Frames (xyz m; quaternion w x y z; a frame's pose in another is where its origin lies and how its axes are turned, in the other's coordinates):
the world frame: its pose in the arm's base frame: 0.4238 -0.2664 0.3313 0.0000 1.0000 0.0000 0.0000
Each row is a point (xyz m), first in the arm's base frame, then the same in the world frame.
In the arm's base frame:
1: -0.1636 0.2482 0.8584
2: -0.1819 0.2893 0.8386
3: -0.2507 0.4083 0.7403
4: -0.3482 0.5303 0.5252
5: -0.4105 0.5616 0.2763
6: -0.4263 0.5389 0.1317
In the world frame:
1: -0.5874 -0.5146 -0.5271
2: -0.6057 -0.5557 -0.5073
3: -0.6745 -0.6747 -0.4090
4: -0.7720 -0.7967 -0.1939
5: -0.8343 -0.8280 0.0550
6: -0.8501 -0.8053 0.1996

